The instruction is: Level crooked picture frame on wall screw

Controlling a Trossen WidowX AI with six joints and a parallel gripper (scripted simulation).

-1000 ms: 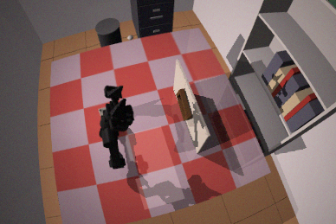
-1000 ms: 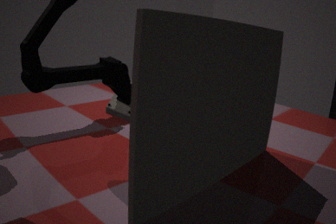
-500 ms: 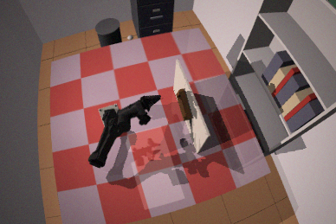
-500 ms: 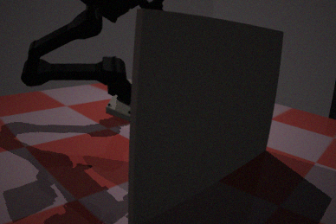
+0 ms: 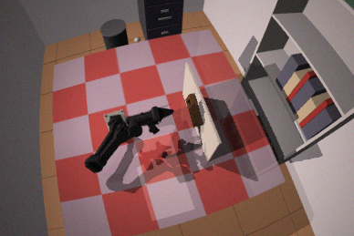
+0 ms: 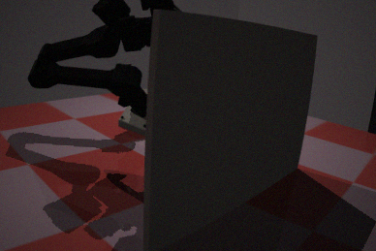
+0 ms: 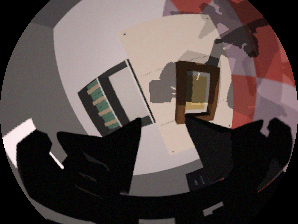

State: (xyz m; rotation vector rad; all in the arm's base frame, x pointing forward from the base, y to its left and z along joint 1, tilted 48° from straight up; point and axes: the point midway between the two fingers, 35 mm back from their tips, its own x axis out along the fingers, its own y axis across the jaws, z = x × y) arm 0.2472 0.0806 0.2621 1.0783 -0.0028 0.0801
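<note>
My gripper tip is now 130 mm short of the brown picture frame, 110 mm above it and 30 mm to the right of it. The rest, counted from my gripper tip: cream wall panel 140 mm ahead, 130 mm below, 10 mm to the left.
</note>
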